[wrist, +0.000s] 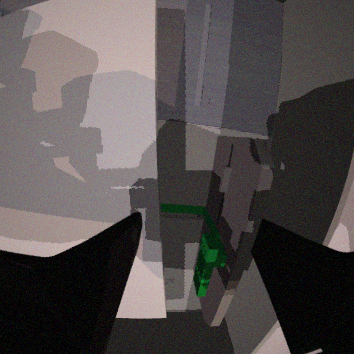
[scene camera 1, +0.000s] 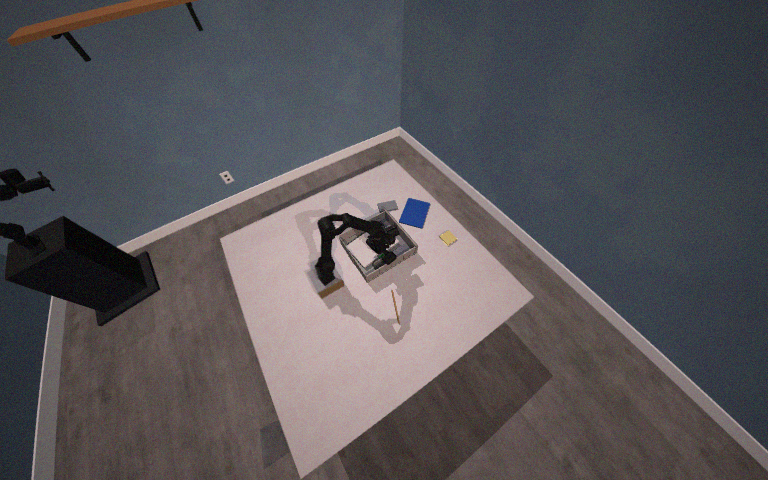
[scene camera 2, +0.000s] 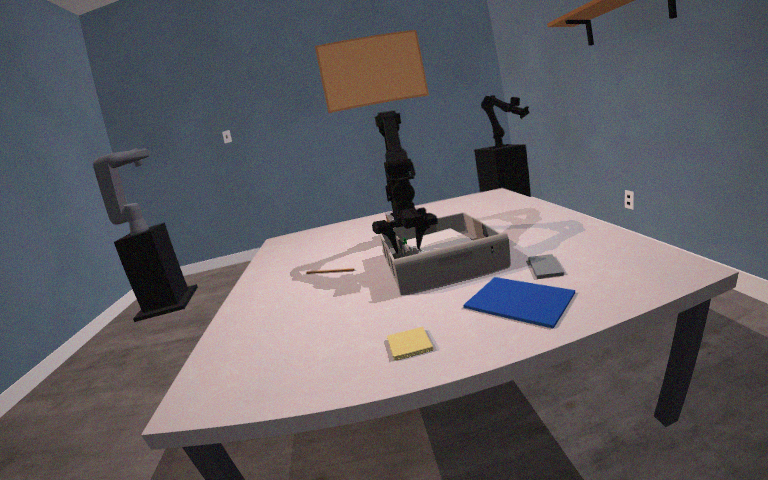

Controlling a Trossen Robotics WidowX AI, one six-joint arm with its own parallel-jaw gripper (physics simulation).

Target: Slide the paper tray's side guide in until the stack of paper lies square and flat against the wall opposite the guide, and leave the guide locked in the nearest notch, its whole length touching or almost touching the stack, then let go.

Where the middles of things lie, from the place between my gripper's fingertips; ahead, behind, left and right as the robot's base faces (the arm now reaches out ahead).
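Labels:
Measured from my hand, the side guide (wrist: 242, 171) is 10 mm behind it and 10 mm to the right of it. The white paper stack (scene camera 2: 448, 237) is 10 mm below my hand, 20 mm ahead of it and 110 mm to the left of it. I find the blue book (scene camera 2: 542, 305) 40 mm below my hand, 130 mm to the left of it and 380 mm ahead of it, while the yellow sticky pad (scene camera 2: 413, 342) sits 40 mm below my hand, 140 mm to the right of it and 390 mm ahead of it.

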